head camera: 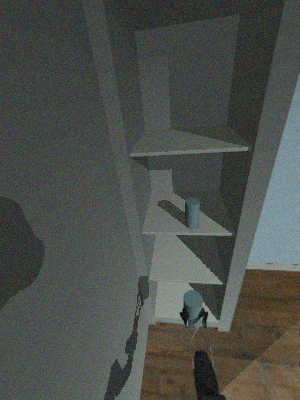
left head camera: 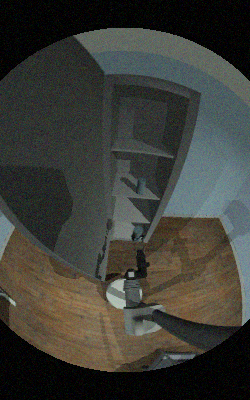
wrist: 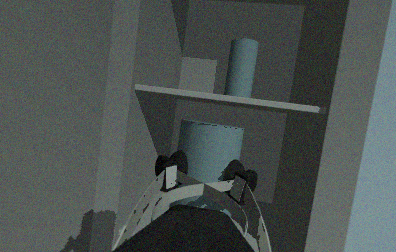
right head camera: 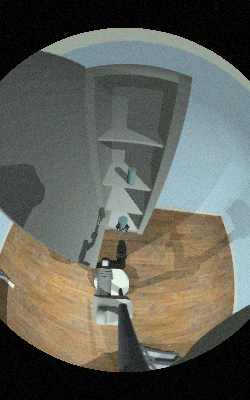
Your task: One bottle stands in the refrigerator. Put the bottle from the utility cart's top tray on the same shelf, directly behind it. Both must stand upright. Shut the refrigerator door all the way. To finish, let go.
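Note:
A blue-grey bottle (head camera: 192,214) (left head camera: 141,186) (right head camera: 131,175) (wrist: 243,67) stands upright on a middle shelf (head camera: 162,222) (wrist: 200,95) of the refrigerator. My gripper (head camera: 194,318) (left head camera: 138,237) (right head camera: 122,227) (wrist: 206,169) is shut on a second blue-grey bottle (head camera: 193,301) (left head camera: 138,230) (right head camera: 123,220) (wrist: 211,145), held about upright at the refrigerator's open front. In the wrist view the held bottle shows below that shelf's front edge. Its lower part is hidden by the fingers. The refrigerator door (head camera: 55,110) (left head camera: 55,120) (right head camera: 50,115) (wrist: 55,100) stands wide open on the left.
The refrigerator's right side wall (head camera: 265,125) (wrist: 335,125) borders the opening. An upper shelf (head camera: 190,145) lies above the standing bottle, and lower shelves (head camera: 175,265) lie beneath it. A white disc (left head camera: 114,299) (right head camera: 120,280) shows beneath my arm. Wooden floor (head camera: 260,310) lies in front.

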